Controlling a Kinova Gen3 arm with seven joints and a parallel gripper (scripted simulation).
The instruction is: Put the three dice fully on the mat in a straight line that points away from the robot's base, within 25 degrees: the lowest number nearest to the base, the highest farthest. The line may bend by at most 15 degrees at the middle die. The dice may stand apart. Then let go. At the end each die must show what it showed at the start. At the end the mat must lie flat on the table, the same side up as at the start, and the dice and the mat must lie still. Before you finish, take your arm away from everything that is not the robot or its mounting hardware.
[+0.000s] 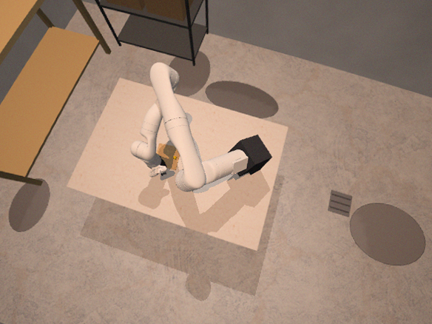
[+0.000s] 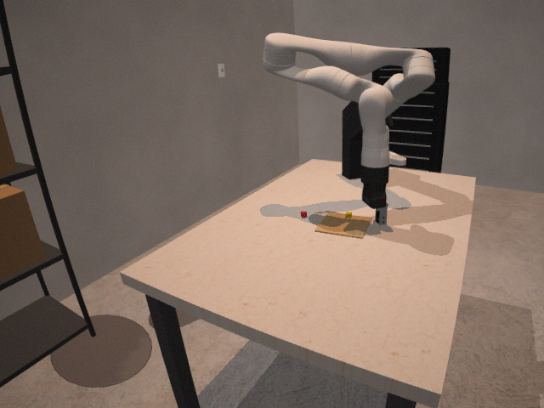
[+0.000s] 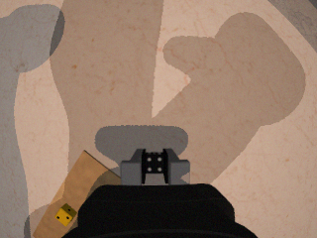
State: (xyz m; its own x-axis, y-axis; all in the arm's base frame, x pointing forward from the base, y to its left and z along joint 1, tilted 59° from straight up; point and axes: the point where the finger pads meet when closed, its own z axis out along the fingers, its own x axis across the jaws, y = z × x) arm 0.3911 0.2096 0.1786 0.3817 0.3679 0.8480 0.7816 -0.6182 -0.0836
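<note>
Now: hand 60 mm short of the tan mat, 90 mm to the left of it and 30 mm above it. From my hand the other things lie so: black die: 10 mm below; then yellow die: 10 mm ahead, 110 mm to the right, 20 mm below; then red die: 100 mm ahead, 220 mm to the right, 30 mm below.
</note>
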